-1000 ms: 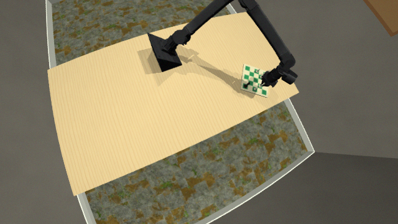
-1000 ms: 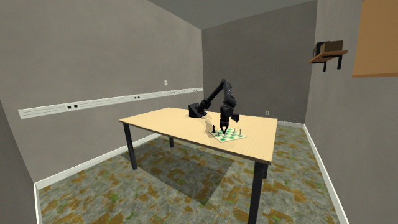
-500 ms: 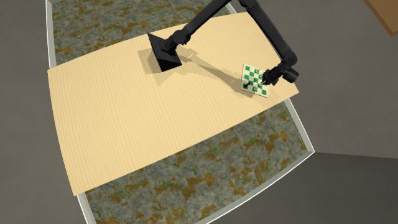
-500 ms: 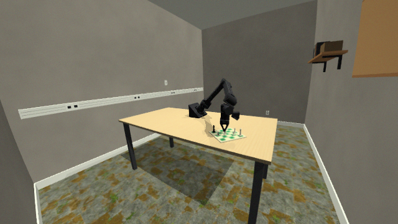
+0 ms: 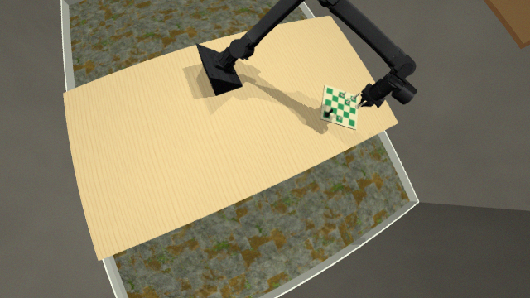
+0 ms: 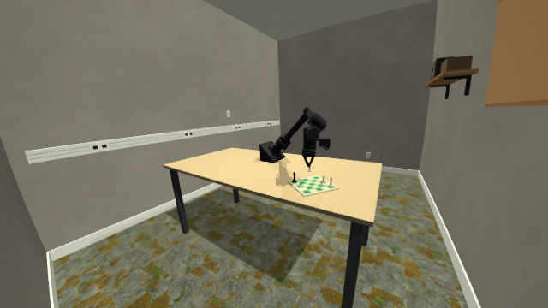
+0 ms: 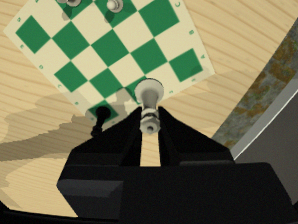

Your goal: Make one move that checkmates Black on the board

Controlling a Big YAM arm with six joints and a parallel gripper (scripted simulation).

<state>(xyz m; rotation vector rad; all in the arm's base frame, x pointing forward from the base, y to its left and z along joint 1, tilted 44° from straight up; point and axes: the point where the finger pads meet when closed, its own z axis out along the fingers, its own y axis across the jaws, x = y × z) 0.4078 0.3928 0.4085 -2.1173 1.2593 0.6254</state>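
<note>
The black piece lies 30 mm behind my hand, 110 mm to the right of it and 100 mm below it. The rest, counted from my hand: white piece (10 mm below); chessboard (50 mm behind, 10 mm to the right, 130 mm below).
</note>
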